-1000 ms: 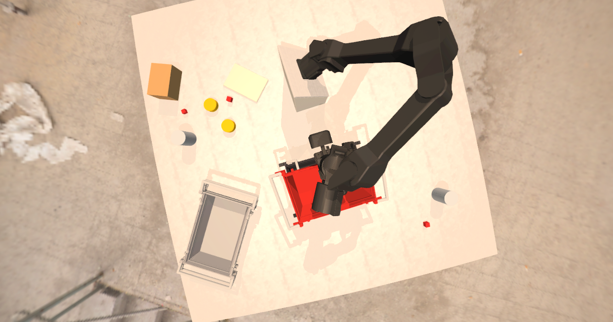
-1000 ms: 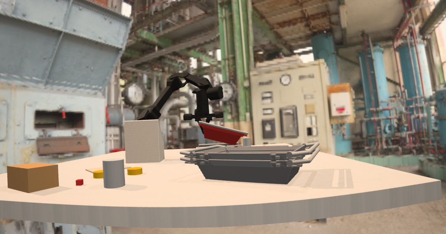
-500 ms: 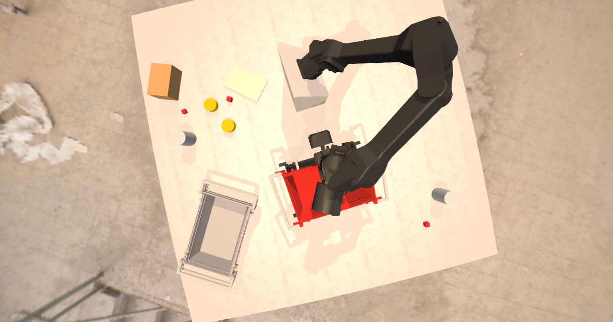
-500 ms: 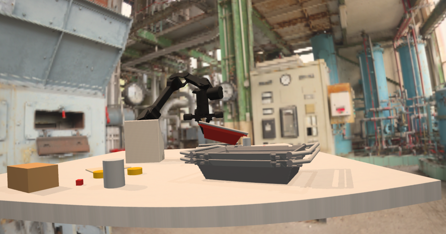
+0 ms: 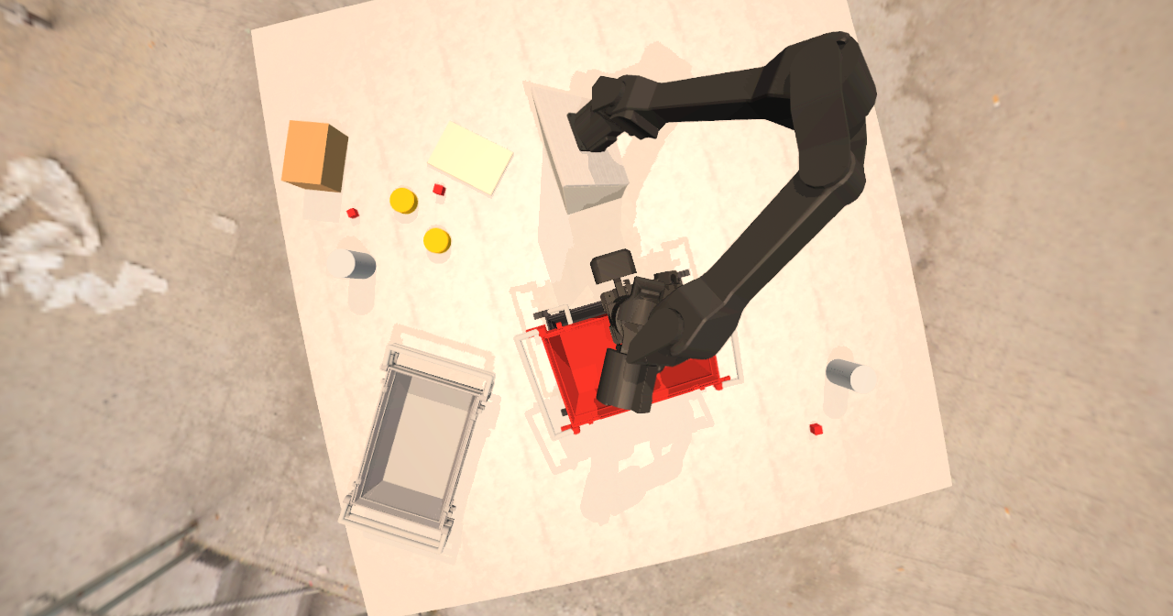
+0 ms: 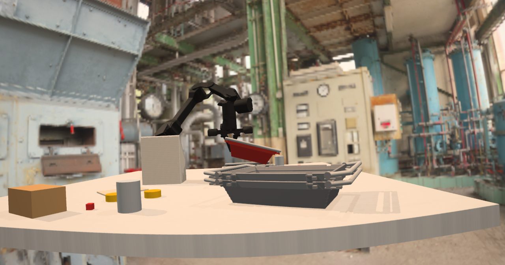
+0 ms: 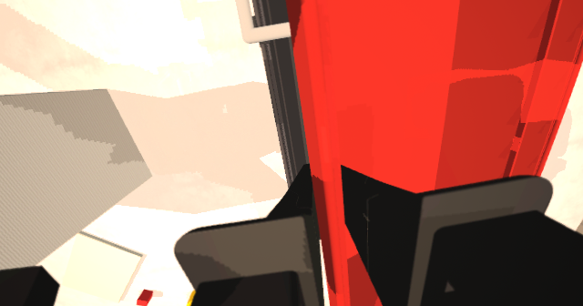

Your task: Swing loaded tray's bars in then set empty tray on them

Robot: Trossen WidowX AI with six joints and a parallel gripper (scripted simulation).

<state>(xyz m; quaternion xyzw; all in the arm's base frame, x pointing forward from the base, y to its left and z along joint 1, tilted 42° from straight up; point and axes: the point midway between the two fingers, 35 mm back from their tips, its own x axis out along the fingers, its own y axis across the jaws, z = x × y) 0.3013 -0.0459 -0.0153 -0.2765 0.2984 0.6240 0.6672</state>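
Now: the red tray 8 cm ahead of my gripper tip and 1 cm above it. Also, from my gripper tip: pale flat plate 39 cm behind, 18 cm to the right, 12 cm below; then orange box 49 cm behind, 47 cm to the right, 9 cm below.
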